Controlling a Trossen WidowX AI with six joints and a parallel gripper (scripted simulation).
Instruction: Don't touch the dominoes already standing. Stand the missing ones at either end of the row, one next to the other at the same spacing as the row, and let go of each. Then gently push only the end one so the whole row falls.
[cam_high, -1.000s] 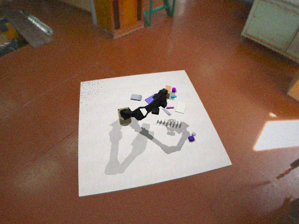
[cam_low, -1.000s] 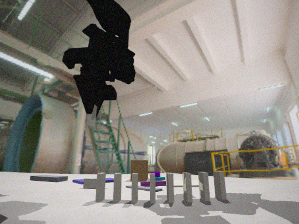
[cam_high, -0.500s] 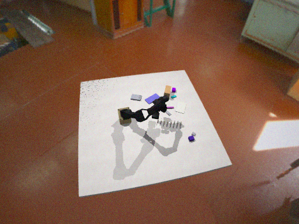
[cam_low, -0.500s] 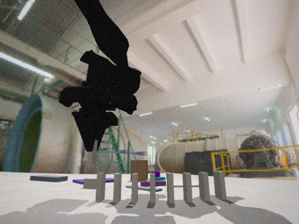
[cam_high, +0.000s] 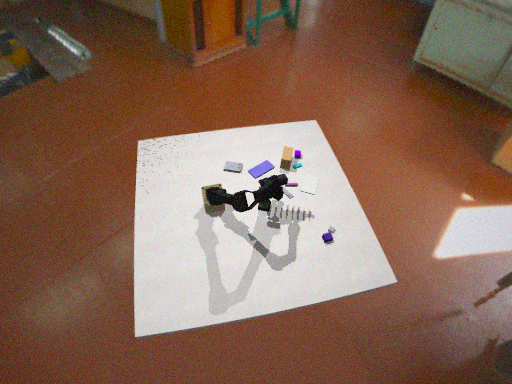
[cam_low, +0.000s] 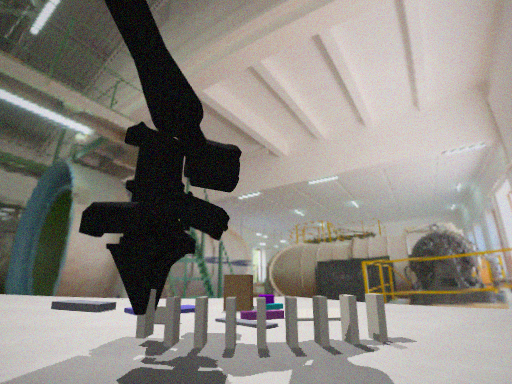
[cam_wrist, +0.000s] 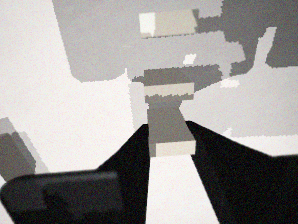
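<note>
The purple tile lies 60 mm ahead of my gripper tip, 290 mm to the left of it and 30 mm below it. From my gripper tip the other things lie so: magenta bar (200 mm ahead, 130 mm to the left, 20 mm below); then white tile (320 mm ahead, 110 mm to the left, 30 mm below); then grey bar (150 mm ahead, 90 mm to the left, 30 mm below).
</note>
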